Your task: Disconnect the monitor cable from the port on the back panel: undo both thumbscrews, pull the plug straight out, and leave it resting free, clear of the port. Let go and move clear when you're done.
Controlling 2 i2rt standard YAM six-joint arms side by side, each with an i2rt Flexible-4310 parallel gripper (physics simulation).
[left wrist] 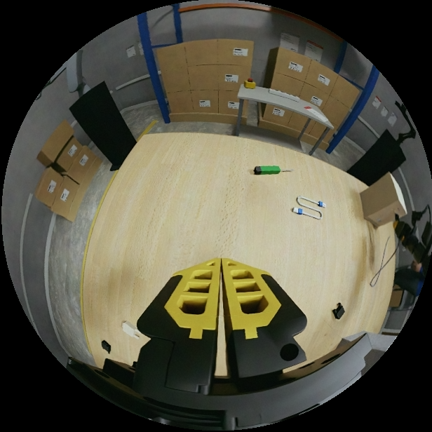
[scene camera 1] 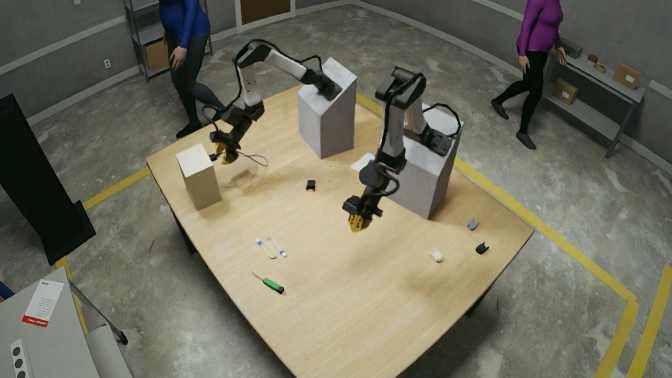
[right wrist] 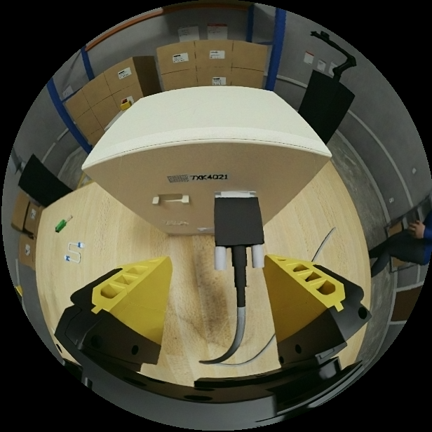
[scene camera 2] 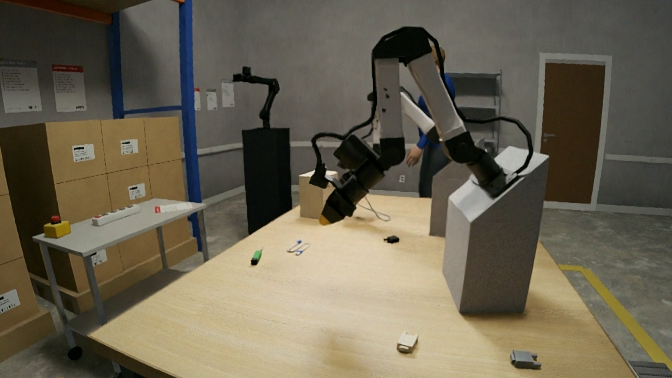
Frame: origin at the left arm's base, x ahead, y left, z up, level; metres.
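Seen in the pictures: left gripper, fingertip midpoint: (scene camera 1: 353, 232) (scene camera 2: 320, 223); right gripper, fingertip midpoint: (scene camera 1: 219, 159); left arm's base at its link origin: (scene camera 1: 425, 135) (scene camera 2: 492, 179); right arm's base at its link origin: (scene camera 1: 325, 84).
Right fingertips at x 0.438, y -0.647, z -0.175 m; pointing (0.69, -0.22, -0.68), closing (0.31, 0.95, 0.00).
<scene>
Offsets run from my right fingertips to a thing's top centre. Level surfaces: height alone.
The black plug @[dx +0.005, dy -0.017, dz +0.020 m] (right wrist: 238, 220) (scene camera 1: 213, 157) sits at the port on the back panel of the beige box @[dx +0.105, dy -0.022, dz +0.062 m] (right wrist: 150, 172) (scene camera 1: 202, 182) (scene camera 2: 311, 195). Two pale thumbscrews (right wrist: 220, 258) (right wrist: 257, 256) stick out of its near end, either side of the black strain relief. The grey cable (right wrist: 240, 325) (scene camera 1: 257, 159) bends down and loops behind. My right gripper (right wrist: 217, 262) (scene camera 1: 224, 154) is open, its fingers on either side of the plug's rear, the right-hand finger close to one thumbscrew, with nothing held. My left gripper (left wrist: 220, 262) (scene camera 1: 355, 230) (scene camera 2: 324, 222) is shut and empty above the table, away from the box.
A black connector @[dx -0.215, dy +0.302, dz -0.111 m] (scene camera 1: 311, 185) (scene camera 2: 392, 239) (left wrist: 338, 311), a blue-ended cable @[dx +0.109, dy +0.394, dz -0.118 m] (scene camera 1: 271, 248) (left wrist: 310, 207) and a green screwdriver @[dx +0.225, dy +0.486, dz -0.109 m] (scene camera 1: 272, 285) (scene camera 2: 256, 257) (left wrist: 267, 170) lie on the table @[dz -0.128 m] (scene camera 1: 320, 300). Beige @[dx -0.226, dy +0.875, dz -0.111 m] (scene camera 1: 436, 256), grey @[dx -0.450, dy +0.930, dz -0.111 m] (scene camera 1: 473, 224) and black @[dx -0.366, dy +1.014, dz -0.111 m] (scene camera 1: 482, 248) adapters lie at the right in scene camera 1.
</scene>
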